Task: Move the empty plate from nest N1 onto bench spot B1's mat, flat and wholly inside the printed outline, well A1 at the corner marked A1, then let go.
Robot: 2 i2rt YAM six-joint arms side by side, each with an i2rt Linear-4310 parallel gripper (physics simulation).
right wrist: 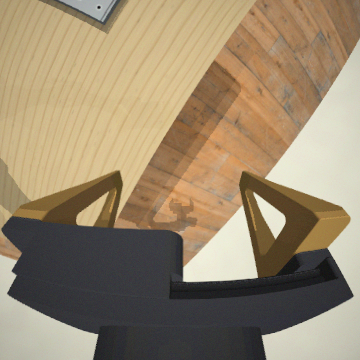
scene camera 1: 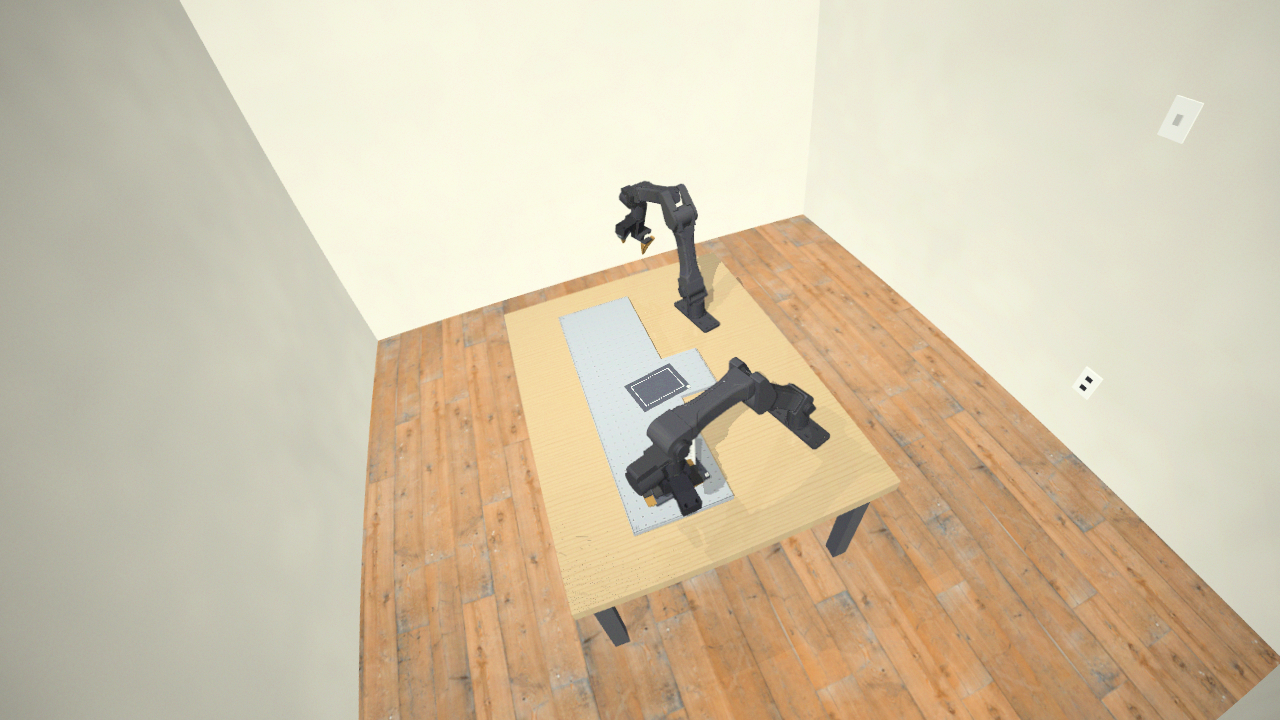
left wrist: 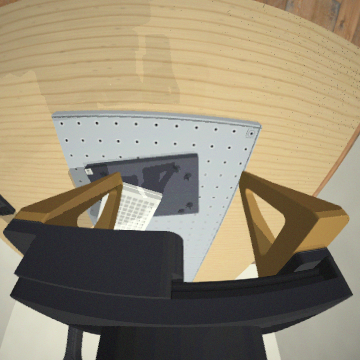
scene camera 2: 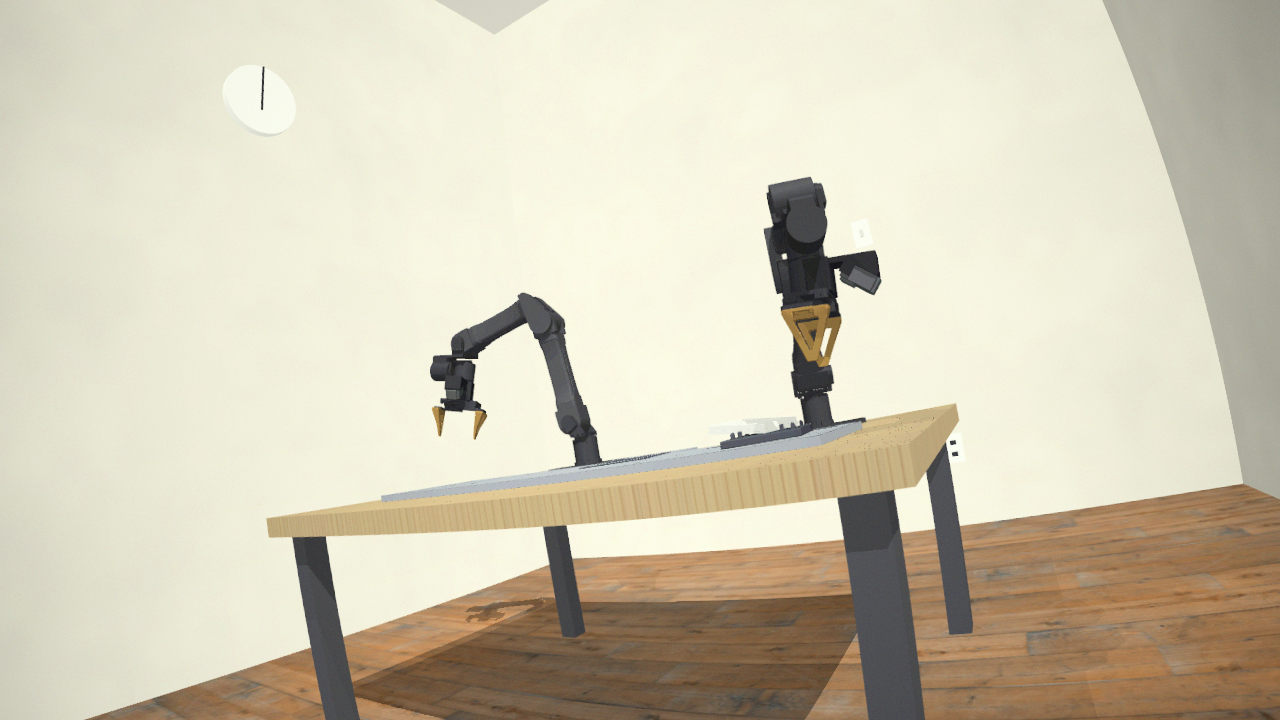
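Seen in the pictures: left gripper, between the fingertips: [scene camera 1: 670, 495] [left wrist: 180, 177] [scene camera 2: 818, 364]; right gripper, between the fingertips: [right wrist: 180, 176] [scene camera 1: 633, 248] [scene camera 2: 456, 437]; left arm's base, origin of its link: [scene camera 1: 796, 422]; right arm's base, origin of its link: [scene camera 1: 696, 314].
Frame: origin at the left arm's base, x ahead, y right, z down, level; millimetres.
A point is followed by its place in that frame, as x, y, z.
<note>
The empty plate [left wrist: 136, 209] {370, 100, -41} is white with a grid of wells. In the left wrist view it overlaps the lower left of the dark nest block [left wrist: 182, 175] {451, 61, -25} [scene camera 2: 765, 438] {472, 86, -18}, partly hidden by a finger. In scene camera 2 the plate [scene camera 2: 756, 424] {402, 101, -40} is a pale shape above the block. The dark mat with a white printed outline [scene camera 1: 658, 386] {229, 367, -15} lies on the pegboard; its corner mark is too small to read. My left gripper [scene camera 1: 673, 488] {458, -9, -111} [scene camera 2: 819, 361] {458, -9, -111} [left wrist: 180, 177] {458, -9, -111} is open above the nest, apart from the plate. My right gripper [scene camera 1: 633, 246] {-69, 922, -129} [scene camera 2: 457, 436] {-69, 922, -129} [right wrist: 180, 176] {-69, 922, -129} is open and raised.
The pale pegboard [scene camera 1: 595, 349] {293, 649, -13} [left wrist: 215, 145] {504, 28, -13} [right wrist: 95, 6] {63, 809, -13} runs along the wooden table [scene camera 1: 554, 483] {658, 276, 0} [left wrist: 210, 70] {508, -65, 0} [right wrist: 75, 100] {-50, 803, 0}. The nest block has a small white label [left wrist: 89, 171] {322, 23, -25}. My left arm [scene camera 1: 716, 398] {328, -29, -392} reaches over the board between its base and the nest.
</note>
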